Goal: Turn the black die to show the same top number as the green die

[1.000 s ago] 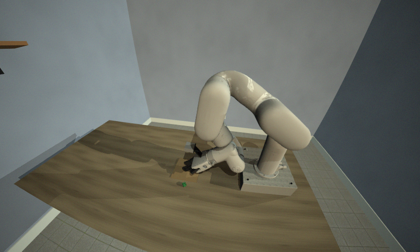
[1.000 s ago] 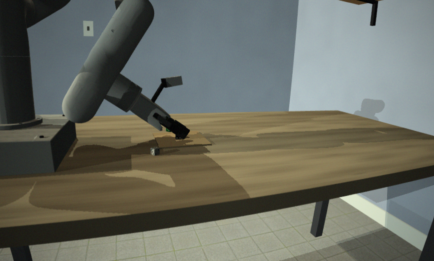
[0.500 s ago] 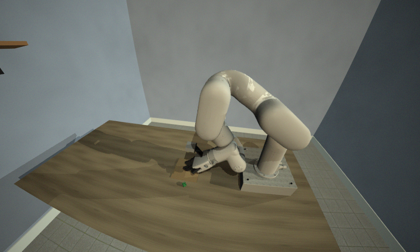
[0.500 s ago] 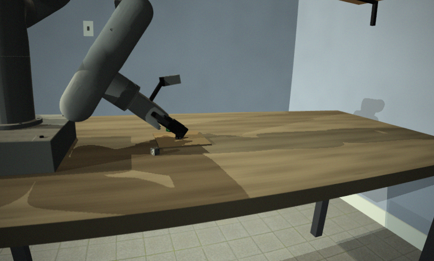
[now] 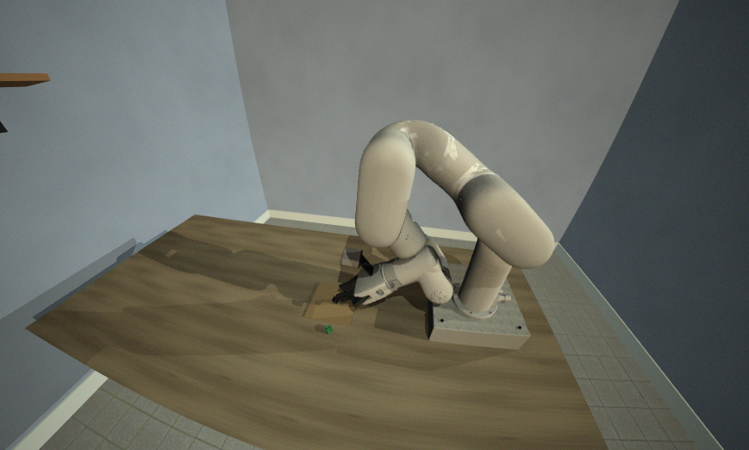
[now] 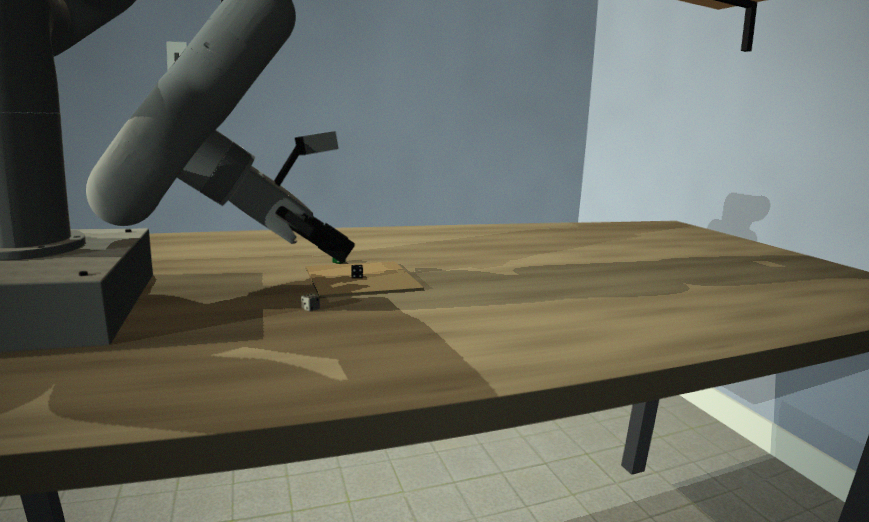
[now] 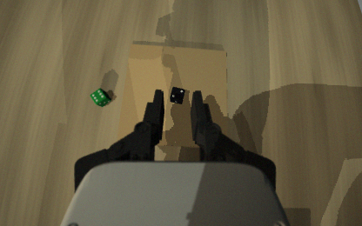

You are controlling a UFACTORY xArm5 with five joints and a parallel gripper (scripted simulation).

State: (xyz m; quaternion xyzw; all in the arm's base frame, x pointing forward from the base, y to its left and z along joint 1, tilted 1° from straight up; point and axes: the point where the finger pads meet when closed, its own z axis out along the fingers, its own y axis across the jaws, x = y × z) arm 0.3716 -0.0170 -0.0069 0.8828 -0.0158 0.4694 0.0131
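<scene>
Right now the black die is 40 mm below my hand and 30 mm ahead of it. The rest, counted from my hand: green die 100 mm to the left, 50 mm below, 30 mm ahead; white die 100 mm to the right, 50 mm below, 50 mm behind; tan mat 50 mm below, 40 mm ahead.
</scene>
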